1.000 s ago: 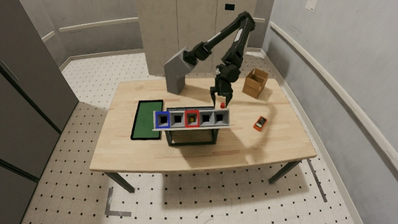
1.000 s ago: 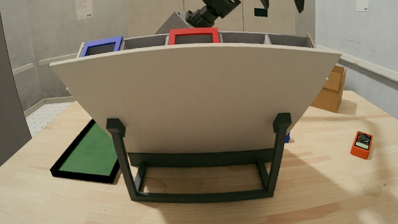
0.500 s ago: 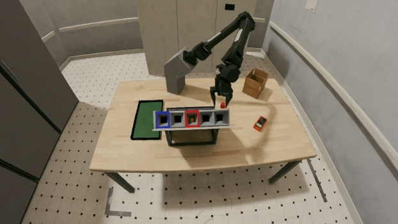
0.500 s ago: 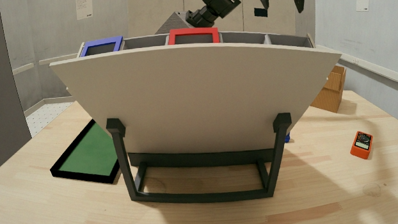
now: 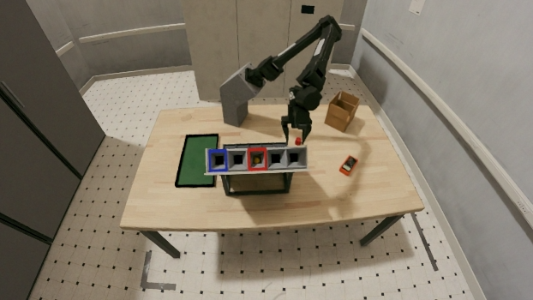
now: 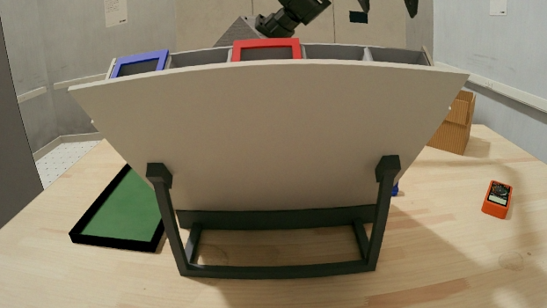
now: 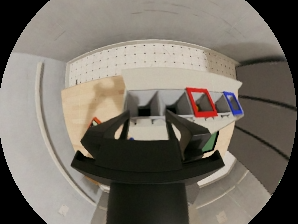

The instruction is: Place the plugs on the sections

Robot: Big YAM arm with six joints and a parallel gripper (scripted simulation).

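The red plug is 36 cm behind my hand, 12 cm to the left of it and 37 cm below it. Round my hand: stand leg 2 cm behind, 29 cm to the right, 30 cm below; pale cover 13 cm behind, 14 cm to the right, 18 cm below; blue plug 26 cm behind, 12 cm to the left, 37 cm below.
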